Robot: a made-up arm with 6 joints. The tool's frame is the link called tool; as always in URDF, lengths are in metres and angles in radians. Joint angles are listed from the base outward.
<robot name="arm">
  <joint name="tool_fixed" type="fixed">
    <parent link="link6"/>
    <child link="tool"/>
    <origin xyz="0 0 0" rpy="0 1.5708 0"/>
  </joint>
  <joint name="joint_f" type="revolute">
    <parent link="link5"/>
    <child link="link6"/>
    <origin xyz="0 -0.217 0" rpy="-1.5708 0 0"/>
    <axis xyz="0 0 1"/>
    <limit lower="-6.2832" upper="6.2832"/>
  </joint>
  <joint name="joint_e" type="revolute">
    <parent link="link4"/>
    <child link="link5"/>
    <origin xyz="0 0 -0.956" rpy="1.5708 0 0"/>
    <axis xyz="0 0 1"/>
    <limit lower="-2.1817" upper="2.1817"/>
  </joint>
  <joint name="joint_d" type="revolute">
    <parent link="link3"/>
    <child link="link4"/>
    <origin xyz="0 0.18 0" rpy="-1.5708 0 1.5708"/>
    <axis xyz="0 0 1"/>
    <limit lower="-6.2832" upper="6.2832"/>
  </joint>
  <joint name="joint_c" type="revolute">
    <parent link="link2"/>
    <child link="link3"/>
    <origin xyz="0 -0.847 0" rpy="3.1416 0 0"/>
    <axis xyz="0 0 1"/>
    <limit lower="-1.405" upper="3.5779"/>
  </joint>
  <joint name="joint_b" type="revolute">
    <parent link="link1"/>
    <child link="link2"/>
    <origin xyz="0.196 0 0" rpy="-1.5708 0 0"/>
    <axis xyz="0 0 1"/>
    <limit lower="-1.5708" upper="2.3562"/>
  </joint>
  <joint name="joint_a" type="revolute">
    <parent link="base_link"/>
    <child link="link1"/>
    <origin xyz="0 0 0.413"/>
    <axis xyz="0 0 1"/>
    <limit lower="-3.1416" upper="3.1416"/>
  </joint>
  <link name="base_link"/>
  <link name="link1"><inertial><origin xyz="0.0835 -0.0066 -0.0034"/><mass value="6.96"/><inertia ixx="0.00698" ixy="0" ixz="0" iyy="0.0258" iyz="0" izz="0.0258"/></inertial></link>
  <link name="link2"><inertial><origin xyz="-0.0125 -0.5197 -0.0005"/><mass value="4.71"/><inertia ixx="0.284" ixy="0" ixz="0" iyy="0.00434" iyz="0" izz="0.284"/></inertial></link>
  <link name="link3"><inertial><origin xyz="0.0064 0.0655 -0.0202"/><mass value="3.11"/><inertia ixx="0.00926" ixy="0" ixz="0" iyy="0.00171" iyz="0" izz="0.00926"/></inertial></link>
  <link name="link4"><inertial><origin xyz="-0.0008 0.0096 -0.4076"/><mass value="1.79"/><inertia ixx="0.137" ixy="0" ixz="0" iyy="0.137" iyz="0" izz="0.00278"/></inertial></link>
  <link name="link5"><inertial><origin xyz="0.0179 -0.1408 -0.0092"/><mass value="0.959"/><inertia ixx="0.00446" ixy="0" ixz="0" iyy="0.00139" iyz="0" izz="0.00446"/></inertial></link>
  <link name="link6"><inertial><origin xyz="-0.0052 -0.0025 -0.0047"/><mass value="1.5"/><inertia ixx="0.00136" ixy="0" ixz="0" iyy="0.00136" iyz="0" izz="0.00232"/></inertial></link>
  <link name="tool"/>
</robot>
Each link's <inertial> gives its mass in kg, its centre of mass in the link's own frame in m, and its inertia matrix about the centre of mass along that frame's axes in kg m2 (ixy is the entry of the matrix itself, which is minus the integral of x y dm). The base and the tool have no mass. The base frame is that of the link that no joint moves.
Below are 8 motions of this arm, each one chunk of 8 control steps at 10 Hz.
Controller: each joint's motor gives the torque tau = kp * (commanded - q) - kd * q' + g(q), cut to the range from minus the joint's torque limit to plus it. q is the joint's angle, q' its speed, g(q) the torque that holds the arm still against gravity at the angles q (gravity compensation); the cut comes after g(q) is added. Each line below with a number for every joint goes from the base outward.
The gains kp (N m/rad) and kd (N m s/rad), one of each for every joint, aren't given. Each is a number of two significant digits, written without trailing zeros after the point. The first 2 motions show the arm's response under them.
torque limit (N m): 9.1 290 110 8.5 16 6.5
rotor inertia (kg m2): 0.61 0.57 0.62 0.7 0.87 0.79
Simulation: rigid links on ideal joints. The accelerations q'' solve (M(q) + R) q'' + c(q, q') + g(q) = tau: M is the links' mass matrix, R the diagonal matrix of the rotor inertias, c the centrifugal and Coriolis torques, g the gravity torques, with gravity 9.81 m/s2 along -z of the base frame. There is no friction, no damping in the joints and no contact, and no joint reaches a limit. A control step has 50 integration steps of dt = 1/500 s. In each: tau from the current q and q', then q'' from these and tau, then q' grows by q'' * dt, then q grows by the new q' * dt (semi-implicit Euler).
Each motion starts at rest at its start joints. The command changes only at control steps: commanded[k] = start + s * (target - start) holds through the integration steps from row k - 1 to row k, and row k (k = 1, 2, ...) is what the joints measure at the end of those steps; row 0 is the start. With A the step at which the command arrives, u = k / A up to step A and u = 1 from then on. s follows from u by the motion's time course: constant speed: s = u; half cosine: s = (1 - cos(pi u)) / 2; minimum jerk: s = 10 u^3 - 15 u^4 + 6 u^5; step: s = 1 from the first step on.
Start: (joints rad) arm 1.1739 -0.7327 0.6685 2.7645 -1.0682 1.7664
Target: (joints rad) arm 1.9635 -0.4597 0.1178 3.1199 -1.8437 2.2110
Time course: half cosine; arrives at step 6
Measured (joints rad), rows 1 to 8:
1: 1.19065 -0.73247 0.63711 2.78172 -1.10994 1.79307
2: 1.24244 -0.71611 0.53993 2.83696 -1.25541 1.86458
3: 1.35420 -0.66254 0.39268 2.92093 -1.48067 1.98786
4: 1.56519 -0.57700 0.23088 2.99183 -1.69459 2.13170
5: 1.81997 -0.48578 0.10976 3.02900 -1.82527 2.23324
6: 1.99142 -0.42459 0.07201 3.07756 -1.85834 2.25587
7: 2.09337 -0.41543 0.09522 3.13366 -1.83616 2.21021
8: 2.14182 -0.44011 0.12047 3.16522 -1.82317 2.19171
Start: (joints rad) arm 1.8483 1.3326 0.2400 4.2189 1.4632 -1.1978
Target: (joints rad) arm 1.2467 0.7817 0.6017 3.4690 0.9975 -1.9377
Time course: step
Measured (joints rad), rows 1 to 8:
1: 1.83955 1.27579 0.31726 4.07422 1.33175 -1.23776
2: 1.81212 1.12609 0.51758 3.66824 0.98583 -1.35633
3: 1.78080 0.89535 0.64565 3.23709 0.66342 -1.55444
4: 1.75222 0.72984 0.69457 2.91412 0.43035 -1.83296
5: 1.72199 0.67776 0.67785 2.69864 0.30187 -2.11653
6: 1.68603 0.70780 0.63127 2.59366 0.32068 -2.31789
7: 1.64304 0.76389 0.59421 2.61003 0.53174 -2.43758
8: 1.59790 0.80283 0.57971 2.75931 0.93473 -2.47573
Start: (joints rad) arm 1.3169 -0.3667 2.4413 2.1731 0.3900 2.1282
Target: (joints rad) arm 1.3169 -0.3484 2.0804 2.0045 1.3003 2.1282
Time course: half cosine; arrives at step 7
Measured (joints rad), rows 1 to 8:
1: 1.31864 -0.37031 2.42536 2.16760 0.41847 2.12813
2: 1.32275 -0.37636 2.37427 2.14736 0.52064 2.12801
3: 1.32558 -0.37599 2.29349 2.11201 0.70930 2.12802
4: 1.32269 -0.36563 2.20334 2.07276 0.95511 2.12817
5: 1.31412 -0.34960 2.12593 2.04258 1.18214 2.12832
6: 1.30790 -0.33611 2.07796 2.02669 1.32211 2.12838
7: 1.30808 -0.33036 2.06725 2.02306 1.34964 2.12837
8: 1.31191 -0.33506 2.07606 2.02095 1.30819 2.12828

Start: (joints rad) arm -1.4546 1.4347 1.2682 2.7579 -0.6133 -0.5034
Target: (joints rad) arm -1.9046 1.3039 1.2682 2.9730 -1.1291 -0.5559
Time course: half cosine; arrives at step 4
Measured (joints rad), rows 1 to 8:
1: -1.45631 1.42858 1.26017 2.77099 -0.66047 -0.51037
2: -1.46225 1.40643 1.24971 2.81978 -0.78269 -0.53136
3: -1.47351 1.36735 1.25339 2.90430 -0.99718 -0.55467
4: -1.49073 1.32151 1.27640 2.98665 -1.20009 -0.56167
5: -1.51229 1.28517 1.29374 3.02560 -1.24310 -0.55560
6: -1.53697 1.27223 1.28981 3.01712 -1.15713 -0.55325
7: -1.56511 1.28245 1.27396 2.98882 -1.09318 -0.55621
8: -1.59726 1.30182 1.26087 2.96705 -1.10418 -0.55697

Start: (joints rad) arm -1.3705 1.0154 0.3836 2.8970 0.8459 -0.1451
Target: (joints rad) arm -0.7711 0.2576 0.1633 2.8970 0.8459 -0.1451
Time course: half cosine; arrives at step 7
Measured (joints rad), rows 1 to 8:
1: -1.36773 0.99775 0.36335 2.89894 0.84359 -0.14516
2: -1.35941 0.93509 0.31559 2.90378 0.84357 -0.14522
3: -1.34495 0.81741 0.26701 2.90912 0.84809 -0.14522
4: -1.32300 0.65398 0.23214 2.91088 0.84625 -0.14520
5: -1.29073 0.47661 0.21003 2.90720 0.83622 -0.14519
6: -1.24369 0.32840 0.19651 2.90060 0.83032 -0.14516
7: -1.17826 0.24490 0.19288 2.89551 0.83579 -0.14512
8: -1.09590 0.22576 0.18563 2.89423 0.84193 -0.14511

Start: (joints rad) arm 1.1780 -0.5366 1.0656 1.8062 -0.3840 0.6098
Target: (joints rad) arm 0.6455 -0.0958 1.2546 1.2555 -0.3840 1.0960
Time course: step
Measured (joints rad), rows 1 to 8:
1: 1.15508 -0.34296 1.39842 1.74480 -0.39019 0.65154
2: 1.01644 -0.20242 1.46098 1.61377 -0.40293 0.77508
3: 0.72635 -0.14638 1.23101 1.40830 -0.35368 0.98144
4: 0.59005 -0.04787 1.18674 1.17881 -0.33171 1.21355
5: 0.58525 -0.01755 1.20433 1.02889 -0.40232 1.36554
6: 0.62851 -0.04332 1.23629 0.97141 -0.43315 1.43445
7: 0.64300 -0.08307 1.26273 1.01971 -0.38978 1.42052
8: 0.64475 -0.11084 1.27357 1.17669 -0.35510 1.32392

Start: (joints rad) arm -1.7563 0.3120 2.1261 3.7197 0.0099 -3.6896
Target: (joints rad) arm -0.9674 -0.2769 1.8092 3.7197 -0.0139 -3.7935
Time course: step
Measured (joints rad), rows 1 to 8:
1: -1.72897 0.07229 1.72385 3.71827 -0.00349 -3.73125
2: -1.58087 -0.14234 1.54249 3.71473 0.02353 -3.82012
3: -1.40070 -0.21099 1.81782 3.70971 0.02166 -3.84188
4: -1.27513 -0.32443 1.92640 3.71511 -0.07150 -3.79401
5: -1.16296 -0.36622 1.95950 3.72317 -0.14814 -3.77257
6: -1.03702 -0.36268 1.89035 3.72306 -0.18218 -3.79526
7: -0.91118 -0.32013 1.79923 3.71736 -0.11877 -3.80194
8: -0.79042 -0.26622 1.78259 3.71498 0.03593 -3.79166

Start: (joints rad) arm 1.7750 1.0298 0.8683 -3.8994 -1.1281 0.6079
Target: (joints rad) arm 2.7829 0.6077 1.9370 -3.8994 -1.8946 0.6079
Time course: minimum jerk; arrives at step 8
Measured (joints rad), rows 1 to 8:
1: 1.77727 1.03092 0.88290 -3.90423 -1.13424 0.60792
2: 1.78506 1.03087 0.96546 -3.92560 -1.17497 0.60809
3: 1.80040 1.00067 1.11656 -3.95480 -1.27514 0.60827
4: 1.82685 0.92834 1.36262 -3.98175 -1.43406 0.60849
5: 1.87415 0.80625 1.66730 -3.97530 -1.63075 0.60872
6: 1.96008 0.65526 1.90259 -3.88383 -1.81944 0.60858
7: 2.10086 0.55196 1.99856 -3.75225 -1.92375 0.60814
8: 2.28081 0.53588 1.97906 -3.64020 -1.92363 0.60790

